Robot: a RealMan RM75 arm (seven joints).
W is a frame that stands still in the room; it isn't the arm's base.
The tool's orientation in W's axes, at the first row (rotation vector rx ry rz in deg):
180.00 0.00 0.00
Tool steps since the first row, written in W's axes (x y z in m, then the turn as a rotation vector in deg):
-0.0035 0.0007 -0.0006 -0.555 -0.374 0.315
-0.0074 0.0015 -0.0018 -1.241 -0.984 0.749
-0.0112 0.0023 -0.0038 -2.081 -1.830 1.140
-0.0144 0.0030 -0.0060 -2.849 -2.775 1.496
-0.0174 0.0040 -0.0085 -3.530 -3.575 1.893
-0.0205 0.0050 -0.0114 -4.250 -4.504 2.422
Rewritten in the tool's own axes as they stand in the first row. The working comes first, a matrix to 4 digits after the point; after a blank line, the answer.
The tool's axes in the first row as the columns of a matrix, in W's axes (used below as rounded here):
1.0000 0.0000 0.0000
0.0000 -1.0000 0.0000
0.0000 0.0000 -1.0000

-0.0035 -0.0007 0.0006 -0.555 0.374 -0.315
-0.0074 -0.0015 0.0018 -1.241 0.984 -0.749
-0.0112 -0.0023 0.0038 -2.081 1.830 -1.140
-0.0144 -0.0030 0.0060 -2.849 2.775 -1.496
-0.0174 -0.0040 0.0085 -3.530 3.575 -1.893
-0.0205 -0.0050 0.0114 -4.250 4.504 -2.422

